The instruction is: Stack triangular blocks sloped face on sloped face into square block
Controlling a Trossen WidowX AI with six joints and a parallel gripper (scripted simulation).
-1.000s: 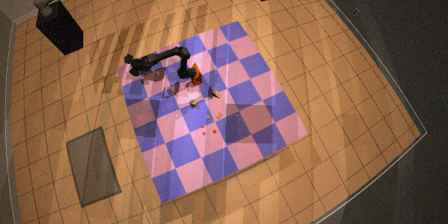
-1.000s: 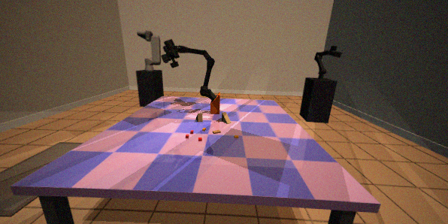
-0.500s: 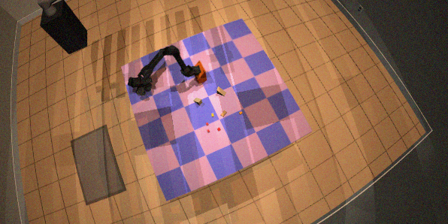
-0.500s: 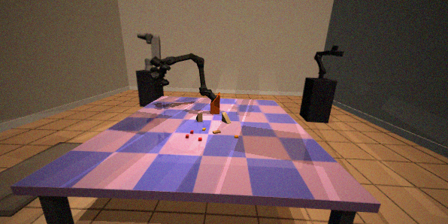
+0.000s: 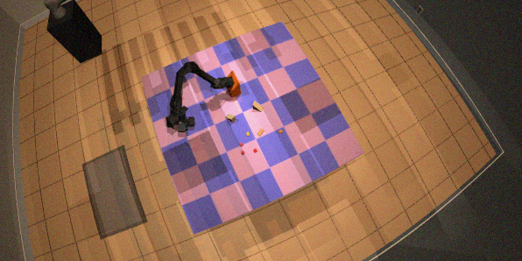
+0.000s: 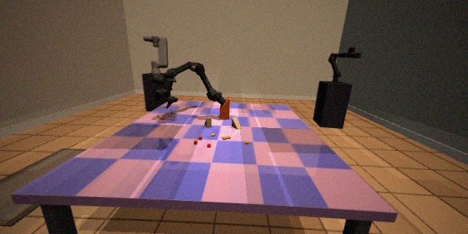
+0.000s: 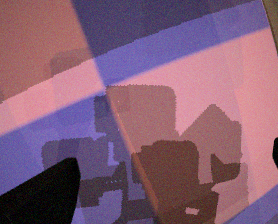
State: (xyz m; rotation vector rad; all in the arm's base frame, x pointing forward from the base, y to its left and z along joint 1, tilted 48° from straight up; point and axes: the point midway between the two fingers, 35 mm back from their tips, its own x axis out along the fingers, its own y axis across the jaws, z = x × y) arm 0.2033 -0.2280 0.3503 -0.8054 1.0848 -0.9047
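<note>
My gripper tip is 20 mm past the tan block, 540 mm to the right of it and 110 mm above it. Also, from my gripper tip: tan piece 170 mm ahead, 510 mm to the left, 120 mm below.
</note>
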